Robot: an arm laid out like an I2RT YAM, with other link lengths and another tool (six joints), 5 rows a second.
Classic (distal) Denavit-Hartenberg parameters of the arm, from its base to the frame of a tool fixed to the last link. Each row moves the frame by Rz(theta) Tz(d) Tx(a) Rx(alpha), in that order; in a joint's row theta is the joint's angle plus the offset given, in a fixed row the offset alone. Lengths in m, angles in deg.
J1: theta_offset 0  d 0.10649  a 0.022  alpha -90
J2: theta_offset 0  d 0  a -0.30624  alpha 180
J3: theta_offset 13.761  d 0  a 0.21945  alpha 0
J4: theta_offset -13.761  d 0.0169  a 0.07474  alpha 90
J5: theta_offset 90  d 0.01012  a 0  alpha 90
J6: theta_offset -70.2  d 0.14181  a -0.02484  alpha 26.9
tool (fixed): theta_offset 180  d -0.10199  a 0  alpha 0
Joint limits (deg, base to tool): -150..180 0..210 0..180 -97..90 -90..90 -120..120
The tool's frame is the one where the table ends.
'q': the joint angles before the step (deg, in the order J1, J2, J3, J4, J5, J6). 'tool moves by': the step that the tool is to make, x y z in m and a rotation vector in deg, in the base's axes. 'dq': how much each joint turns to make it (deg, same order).
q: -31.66 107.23 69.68 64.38 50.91 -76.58
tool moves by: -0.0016 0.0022 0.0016 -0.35 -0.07 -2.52
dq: 0.03 0.35 0.17 2.25 2.14 -2.31
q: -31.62 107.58 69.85 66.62 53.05 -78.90
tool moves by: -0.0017 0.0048 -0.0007 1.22 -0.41 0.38
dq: 0.56 -1.14 -0.87 -1.93 0.75 1.71
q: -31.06 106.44 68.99 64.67 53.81 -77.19
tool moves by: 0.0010 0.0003 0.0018 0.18 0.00 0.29
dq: 0.14 -0.16 0.46 -1.00 -0.07 0.35
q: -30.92 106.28 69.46 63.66 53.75 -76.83
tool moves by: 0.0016 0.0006 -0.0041 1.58 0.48 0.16
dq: 0.26 -0.11 -0.15 -2.51 0.57 1.63
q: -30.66 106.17 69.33 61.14 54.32 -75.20
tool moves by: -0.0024 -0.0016 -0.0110 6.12 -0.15 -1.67
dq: -0.25 -0.95 0.65 -11.34 3.12 8.13
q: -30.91 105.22 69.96 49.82 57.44 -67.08
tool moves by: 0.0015 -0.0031 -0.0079 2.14 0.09 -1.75
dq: -0.31 0.88 0.81 -3.41 1.80 2.71
